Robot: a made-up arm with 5 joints.
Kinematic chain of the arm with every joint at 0, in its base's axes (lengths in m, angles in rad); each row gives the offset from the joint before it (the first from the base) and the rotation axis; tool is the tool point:
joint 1: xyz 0 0 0.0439 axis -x
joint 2: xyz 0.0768 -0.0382 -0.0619 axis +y
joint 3: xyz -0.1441 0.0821 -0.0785 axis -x
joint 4: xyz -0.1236 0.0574 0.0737 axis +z
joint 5: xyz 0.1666 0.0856 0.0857 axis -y
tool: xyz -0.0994 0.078 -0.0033
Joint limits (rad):
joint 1: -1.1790..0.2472
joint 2: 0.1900..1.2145
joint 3: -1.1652..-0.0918
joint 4: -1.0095..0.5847
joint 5: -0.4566..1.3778
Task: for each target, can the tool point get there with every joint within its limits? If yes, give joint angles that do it. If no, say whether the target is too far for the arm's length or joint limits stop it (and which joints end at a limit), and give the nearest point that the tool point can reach.
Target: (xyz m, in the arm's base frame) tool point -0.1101 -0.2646 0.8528
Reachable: no: too far | nearest point -0.0130 -0.1128 0.3888 | short by 0.498 m
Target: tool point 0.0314 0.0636 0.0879
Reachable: yes | joints -0.2351 0.4494 -0.8044 -0.6495 0.9512
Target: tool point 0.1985 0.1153 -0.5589
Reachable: no: joint limits stop it (at a limit: joint 1, joint 2, joint 3, joint 5) | nearest point 0.0243 0.1309 -0.0502 | short by 0.538 m
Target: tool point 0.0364 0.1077 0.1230
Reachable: yes | joints -0.6217 0.6143 -0.3714 -0.5850 1.1526
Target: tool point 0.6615 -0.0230 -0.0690
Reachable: no: joint limits stop it (at a limit: joint 1, joint 2, joint 5) | nearest point 0.1999 -0.1224 0.0733 | short by 0.493 m
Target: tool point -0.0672 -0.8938 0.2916
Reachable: no: too far | nearest point 0.0232 -0.2905 0.1362 | short by 0.630 m
